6 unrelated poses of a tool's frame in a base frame.
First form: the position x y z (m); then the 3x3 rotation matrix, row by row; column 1 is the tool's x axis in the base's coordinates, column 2 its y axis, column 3 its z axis. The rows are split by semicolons.
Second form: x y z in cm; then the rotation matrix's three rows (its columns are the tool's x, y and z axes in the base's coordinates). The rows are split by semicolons. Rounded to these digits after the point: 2 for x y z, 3 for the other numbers.
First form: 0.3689 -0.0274 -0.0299; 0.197 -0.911 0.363; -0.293 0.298 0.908; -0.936 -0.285 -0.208
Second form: 36.89 -2.74 -2.99; 0.197 -0.911 0.363; -0.293 0.298 0.908; -0.936 -0.285 -0.208
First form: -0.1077 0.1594 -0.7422; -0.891 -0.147 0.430; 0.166 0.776 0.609; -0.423 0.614 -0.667
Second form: -10.77 15.94 -74.22; -0.891 -0.147 0.430; 0.166 0.776 0.609; -0.423 0.614 -0.667
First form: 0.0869 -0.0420 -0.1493; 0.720 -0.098 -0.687; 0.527 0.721 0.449; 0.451 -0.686 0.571
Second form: 8.69 -4.20 -14.93; 0.720 -0.098 -0.687; 0.527 0.721 0.449; 0.451 -0.686 0.571
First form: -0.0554 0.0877 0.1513; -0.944 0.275 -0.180; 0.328 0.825 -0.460; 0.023 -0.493 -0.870
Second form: -5.54 8.77 15.13; -0.944 0.275 -0.180; 0.328 0.825 -0.460; 0.023 -0.493 -0.870
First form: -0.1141 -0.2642 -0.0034; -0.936 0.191 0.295; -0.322 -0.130 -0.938; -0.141 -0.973 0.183
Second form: -11.41 -26.42 -0.34; -0.936 0.191 0.295; -0.322 -0.130 -0.938; -0.141 -0.973 0.183
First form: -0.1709 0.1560 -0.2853; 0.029 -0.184 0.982; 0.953 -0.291 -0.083; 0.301 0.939 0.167
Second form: -17.09 15.60 -28.53; 0.029 -0.184 0.982; 0.953 -0.291 -0.083; 0.301 0.939 0.167
